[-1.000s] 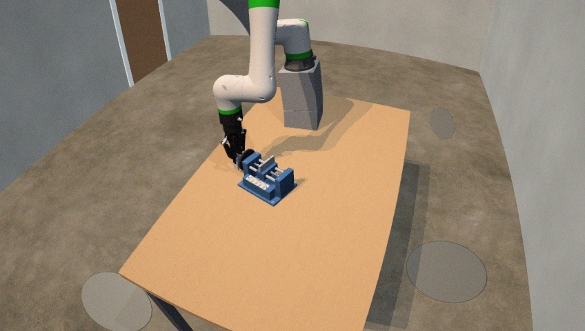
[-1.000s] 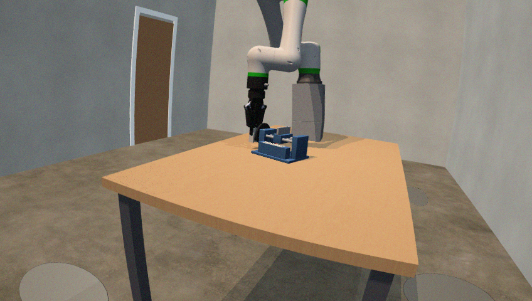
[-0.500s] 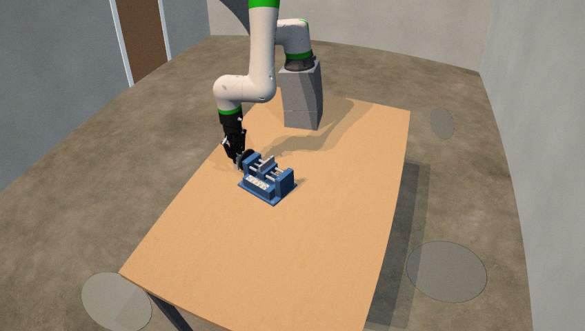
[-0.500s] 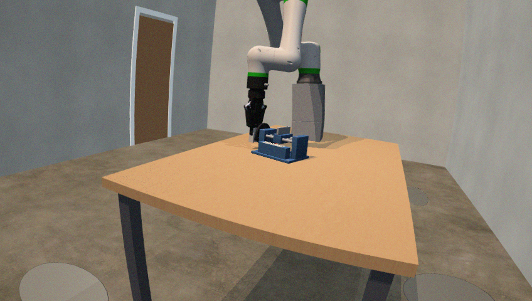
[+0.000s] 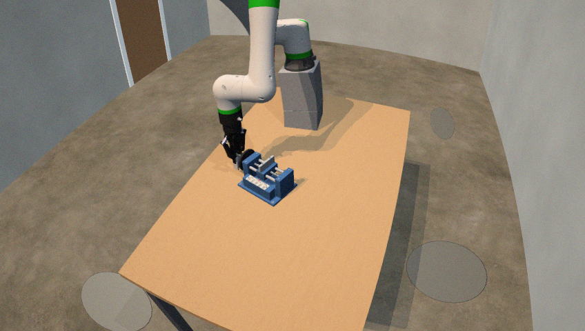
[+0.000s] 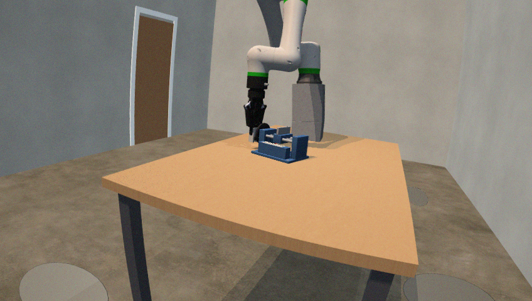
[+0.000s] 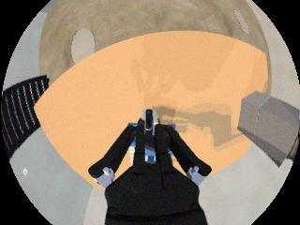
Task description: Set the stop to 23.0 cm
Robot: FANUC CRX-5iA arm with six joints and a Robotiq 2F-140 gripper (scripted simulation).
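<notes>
My gripper is now 14 cm to the right of the grey stop plate, 3 cm short of it and 2 cm below it. From my hand the other things lie so: black handwheel: 2 cm to the left, 1 cm below.
</notes>
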